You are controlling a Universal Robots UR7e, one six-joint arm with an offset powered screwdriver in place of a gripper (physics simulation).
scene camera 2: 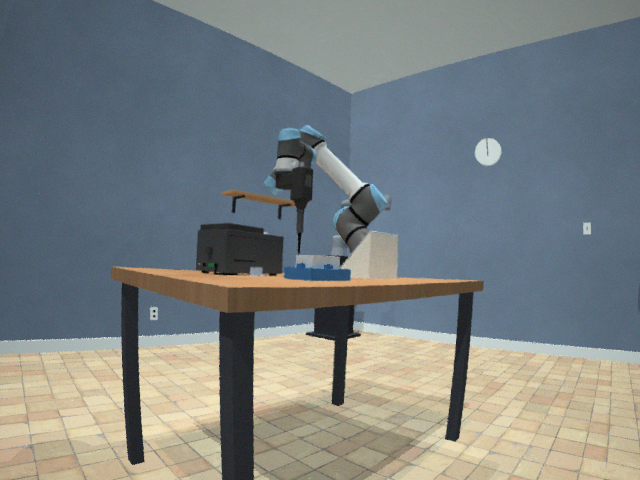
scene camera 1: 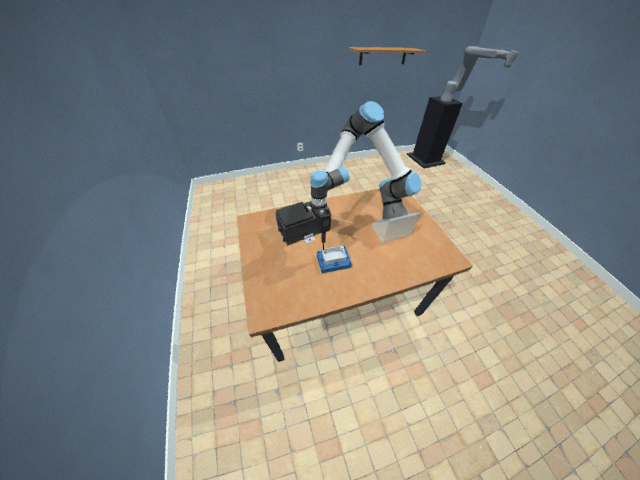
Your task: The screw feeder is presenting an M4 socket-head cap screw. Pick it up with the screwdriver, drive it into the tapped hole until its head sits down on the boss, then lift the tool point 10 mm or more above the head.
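Note:
The screwdriver [scene camera 1: 323, 249] [scene camera 2: 298, 253] points straight down. Its thin bit ends at the back left corner of a white open box-shaped part [scene camera 1: 334, 260] [scene camera 2: 317, 261], close to that part's top edge in the scene camera 2 view. The white part sits in a blue fixture [scene camera 1: 336, 268] [scene camera 2: 316, 274] on the table. The black screw feeder [scene camera 1: 296, 215] [scene camera 2: 240, 251] stands to the left of the screwdriver. The screw, the tapped hole and the boss are too small to make out. Whether the bit carries a screw or touches anything cannot be told.
A small pale block [scene camera 1: 309, 238] [scene camera 2: 256, 271] lies beside the feeder on the wooden table [scene camera 1: 289, 304] [scene camera 2: 170, 282]. A pale upright panel [scene camera 1: 397, 227] [scene camera 2: 383, 255] stands by the arm's base. A wall shelf [scene camera 1: 387, 50] and a second arm on a black pedestal [scene camera 1: 436, 129] are farther back.

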